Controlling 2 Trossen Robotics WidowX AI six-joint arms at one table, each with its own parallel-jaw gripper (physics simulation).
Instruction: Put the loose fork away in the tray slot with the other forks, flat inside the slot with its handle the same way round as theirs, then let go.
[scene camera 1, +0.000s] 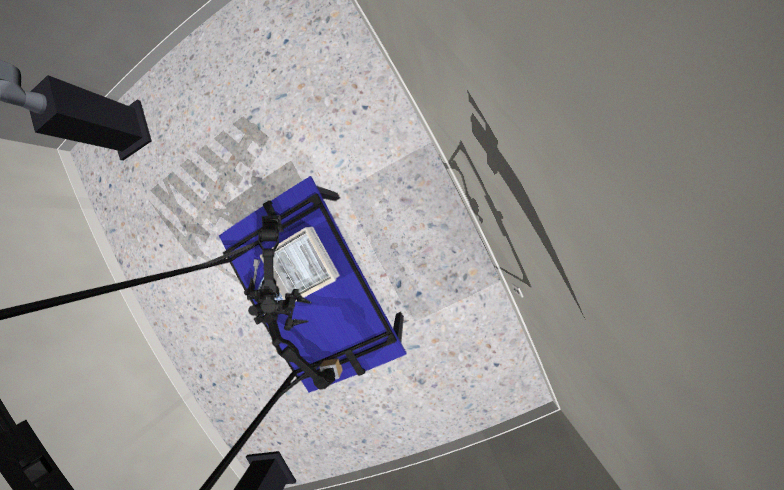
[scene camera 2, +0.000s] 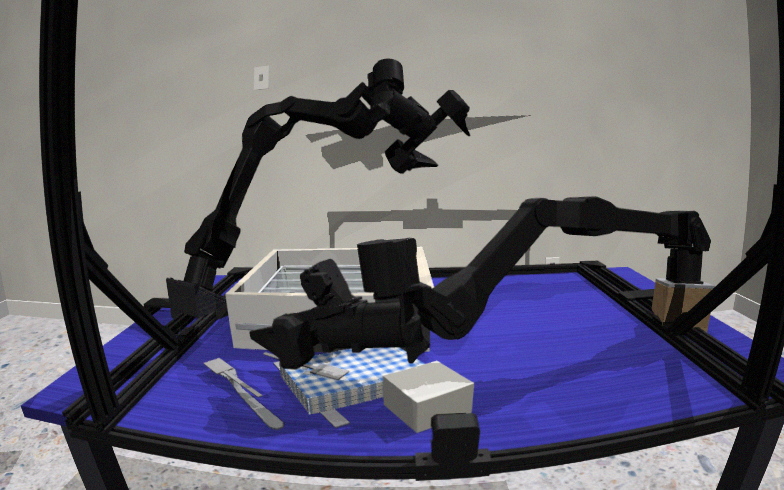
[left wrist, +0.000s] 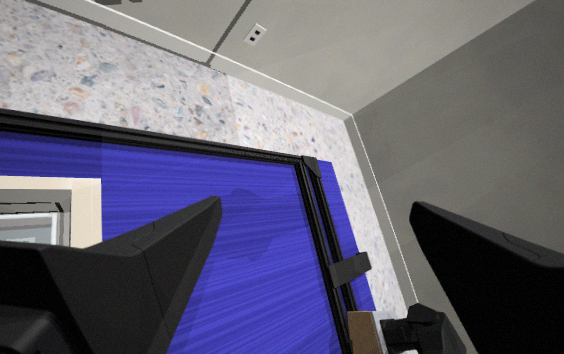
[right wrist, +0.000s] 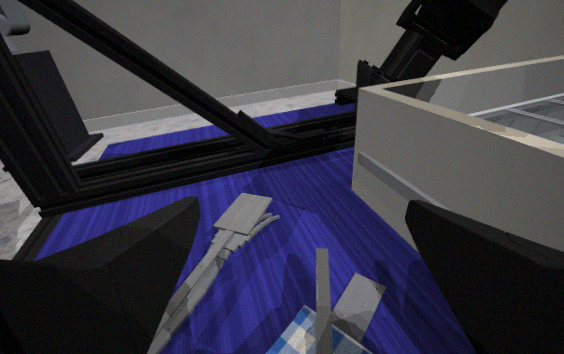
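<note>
A pale box (scene camera 1: 326, 251) (scene camera 2: 245, 317) (left wrist: 86, 210) (right wrist: 382, 135) holds the slotted tray (scene camera 1: 300, 262); which cutlery fills its slots is too small to tell. Loose grey cutlery (scene camera 2: 248, 399) (right wrist: 242, 214) lies crossed on the table left of the box in scene camera 2; curved tine-like ends (right wrist: 266, 222) show beside its flat end, so the fork is probably here. My left gripper (scene camera 2: 452, 149) (left wrist: 315, 208) is open and empty, high above the table. My right gripper (right wrist: 304, 208) is open and empty, low in front of the box, with the cutlery beyond its fingers.
A blue checked cloth stack (scene camera 2: 341, 385) (right wrist: 299, 342) has a flat-ended utensil (scene camera 2: 330, 372) on top and another piece (scene camera 2: 335, 417) sticking out beneath. A white block (scene camera 2: 427, 398) stands beside it. A brown box (scene camera 2: 676, 306) (left wrist: 361, 332) is at the right arm's base. Black frame rails edge the table.
</note>
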